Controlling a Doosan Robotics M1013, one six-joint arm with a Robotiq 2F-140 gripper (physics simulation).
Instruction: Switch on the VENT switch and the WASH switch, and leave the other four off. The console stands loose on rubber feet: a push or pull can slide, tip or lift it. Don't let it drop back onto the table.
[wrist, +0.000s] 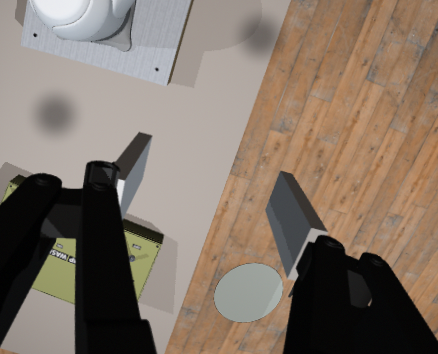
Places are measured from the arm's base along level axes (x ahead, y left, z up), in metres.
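Pixels of known places: gripper, fingertip midpoint: (211, 174).
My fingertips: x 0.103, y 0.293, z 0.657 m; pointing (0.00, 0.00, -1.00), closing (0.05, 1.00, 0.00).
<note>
For each thing: its top centre in the pictures, then the offset to it from my fingertips. "pt": a spot on its surface instead. Level surfaces: height alone.
- WASH label, middle of its top: (56, 254) dx +0.600, dy -0.341, dz -0.632 m
- switch, surface spot: (132, 258) pt dx +0.551, dy -0.109, dz -0.626 m
- beige table, its level: dz -0.753 m
The green console (57, 280) lies on the table at the lower left of the wrist view, largely hidden behind the gripper's left finger linkage. Parts of its upside-down labels show, including most of the WASH label (59, 254). One switch (132, 258) with a thin lever shows near the console's right end; its label is hidden. The VENT label and switch do not show, and switch positions cannot be told. My gripper (211, 174) is open, its two grey pads wide apart with nothing between them. The left finger overlaps the console in view; no contact can be made out.
The beige table (200, 125) ends at a diagonal edge, with wooden floor (350, 145) to the right. The white robot base (80, 20) stands on a metal plate (150, 60) at the upper left. A pale grey disc (248, 292) shows over the floor below the gripper.
</note>
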